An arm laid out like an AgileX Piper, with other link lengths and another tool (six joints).
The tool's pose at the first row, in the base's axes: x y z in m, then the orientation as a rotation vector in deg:
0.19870, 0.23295, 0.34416, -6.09, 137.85, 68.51
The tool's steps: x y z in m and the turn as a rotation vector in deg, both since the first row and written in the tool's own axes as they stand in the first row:
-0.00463, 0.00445, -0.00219, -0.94, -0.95, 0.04
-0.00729, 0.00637, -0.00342, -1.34, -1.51, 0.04
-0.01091, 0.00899, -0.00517, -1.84, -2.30, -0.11
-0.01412, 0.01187, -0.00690, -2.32, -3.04, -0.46
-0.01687, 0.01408, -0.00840, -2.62, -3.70, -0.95
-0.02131, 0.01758, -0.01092, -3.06, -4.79, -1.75
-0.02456, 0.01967, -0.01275, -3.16, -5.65, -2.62
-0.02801, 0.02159, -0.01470, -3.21, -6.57, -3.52
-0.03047, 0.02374, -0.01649, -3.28, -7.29, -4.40
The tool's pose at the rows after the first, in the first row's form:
0.20090, 0.23343, 0.35056, -5.74, 136.50, 69.45
0.20234, 0.23334, 0.35375, -5.52, 135.79, 69.81
0.20427, 0.23315, 0.35814, -5.37, 134.77, 70.15
0.20578, 0.23319, 0.36254, -5.47, 133.74, 70.39
0.20713, 0.23306, 0.36612, -5.73, 132.84, 70.37
0.20929, 0.23272, 0.37191, -6.14, 131.39, 70.27
0.21100, 0.23219, 0.37580, -6.65, 130.31, 69.79
0.21289, 0.23144, 0.37970, -7.14, 129.20, 69.22
0.21389, 0.23107, 0.38327, -7.74, 128.26, 68.74

